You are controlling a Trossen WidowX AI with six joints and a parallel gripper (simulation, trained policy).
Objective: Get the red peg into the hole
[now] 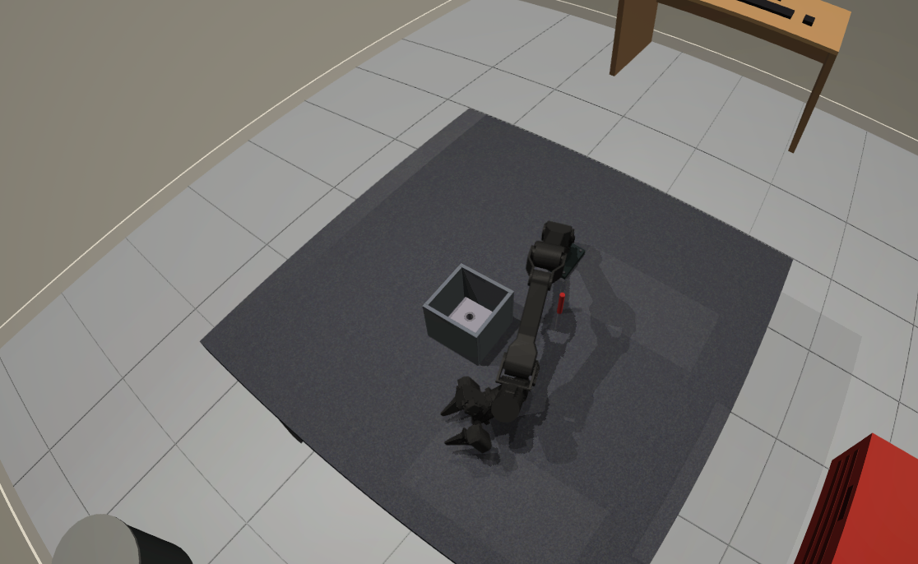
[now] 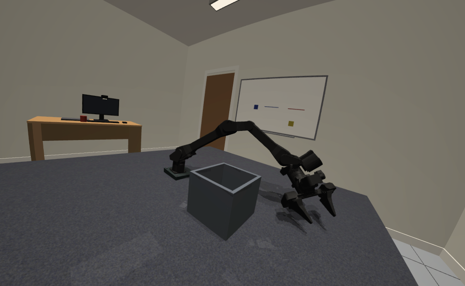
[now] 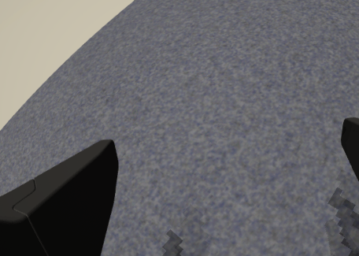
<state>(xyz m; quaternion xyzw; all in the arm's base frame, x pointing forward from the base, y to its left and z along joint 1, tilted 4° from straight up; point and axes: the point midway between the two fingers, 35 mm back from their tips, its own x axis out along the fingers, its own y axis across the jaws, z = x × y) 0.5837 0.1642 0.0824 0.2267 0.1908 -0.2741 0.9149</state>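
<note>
My gripper tip is 46 cm past the red peg, 2 cm to the left of it and 1 cm above it.
</note>
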